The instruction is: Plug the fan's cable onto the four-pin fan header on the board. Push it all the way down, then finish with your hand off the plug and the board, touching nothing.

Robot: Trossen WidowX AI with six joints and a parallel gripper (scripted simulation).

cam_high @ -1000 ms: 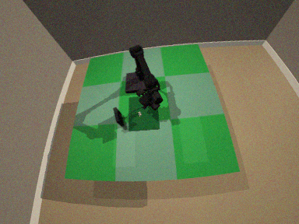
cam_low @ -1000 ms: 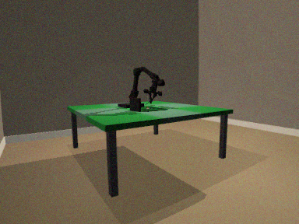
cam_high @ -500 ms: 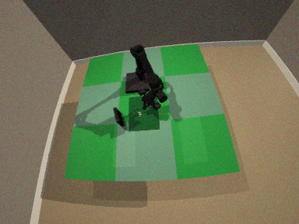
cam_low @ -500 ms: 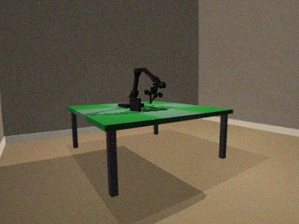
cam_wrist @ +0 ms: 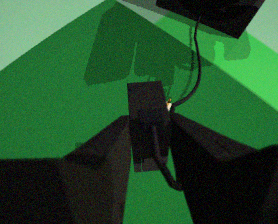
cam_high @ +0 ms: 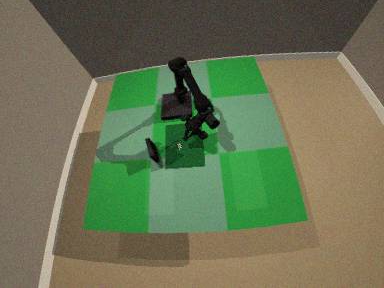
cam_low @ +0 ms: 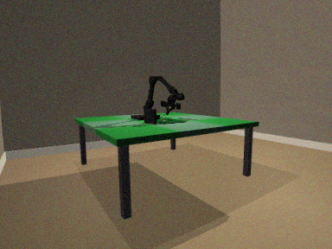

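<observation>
Right now the dark green board is 1 cm ahead of my gripper tip, 3 cm to the right of it and 10 cm below it. The rest, counted from my gripper tip: black fan: 7 cm ahead, 19 cm to the right, 3 cm below; fan plug: 1 cm below.
</observation>
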